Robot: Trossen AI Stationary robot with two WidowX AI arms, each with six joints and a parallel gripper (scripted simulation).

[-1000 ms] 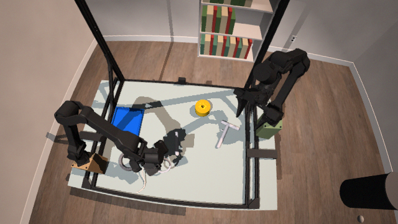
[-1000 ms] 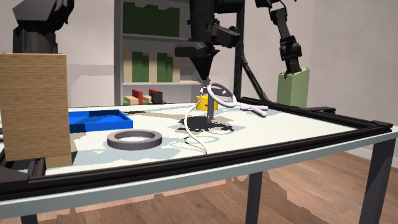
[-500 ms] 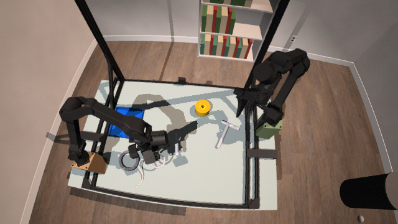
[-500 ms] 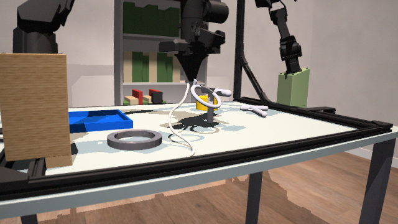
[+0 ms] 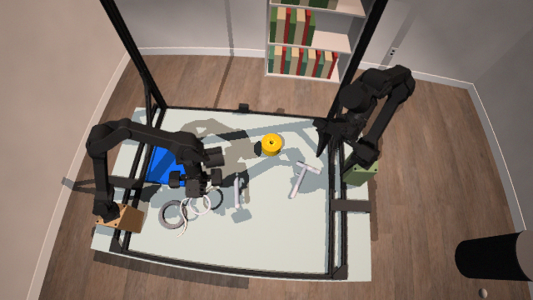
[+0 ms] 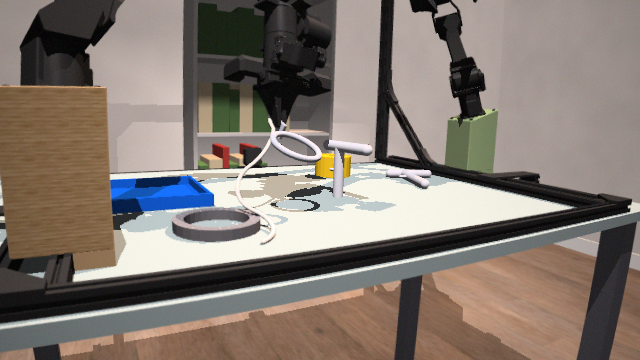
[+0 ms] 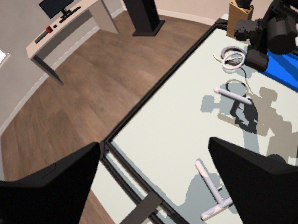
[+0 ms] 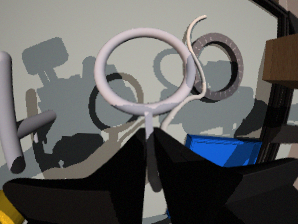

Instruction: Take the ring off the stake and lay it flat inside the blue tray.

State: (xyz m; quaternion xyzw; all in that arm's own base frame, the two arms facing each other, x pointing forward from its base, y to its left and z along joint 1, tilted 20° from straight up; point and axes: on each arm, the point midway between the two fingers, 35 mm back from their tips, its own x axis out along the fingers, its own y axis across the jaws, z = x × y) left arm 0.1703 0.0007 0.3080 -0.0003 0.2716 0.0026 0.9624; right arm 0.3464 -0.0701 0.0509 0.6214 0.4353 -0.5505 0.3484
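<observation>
My right gripper is now 18 cm past the blue tray, 16 cm above it and 15 cm to the left of it.
</observation>
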